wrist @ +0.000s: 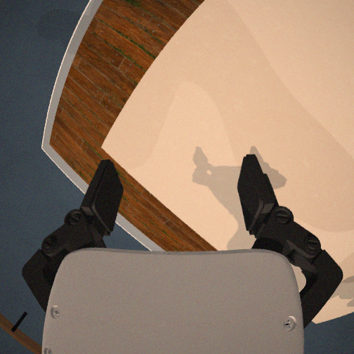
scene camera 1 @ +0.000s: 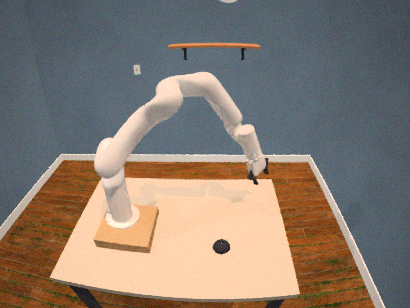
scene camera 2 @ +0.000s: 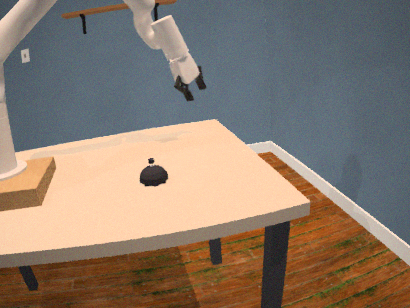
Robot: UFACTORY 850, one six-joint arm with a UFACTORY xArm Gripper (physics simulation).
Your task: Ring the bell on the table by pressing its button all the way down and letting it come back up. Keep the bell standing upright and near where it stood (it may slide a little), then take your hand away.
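Note:
A black dome-shaped bell stands upright on the table. Its small button sticks up from the top of the dome in scene camera 2. My gripper is open, with nothing between its fingers. It hangs high above the table's far right corner, well apart from the bell, and is tilted. The bell does not show in the wrist view.
The arm's white base stands on a wooden block at the left of the table. A wooden shelf is fixed to the blue wall behind the arm.

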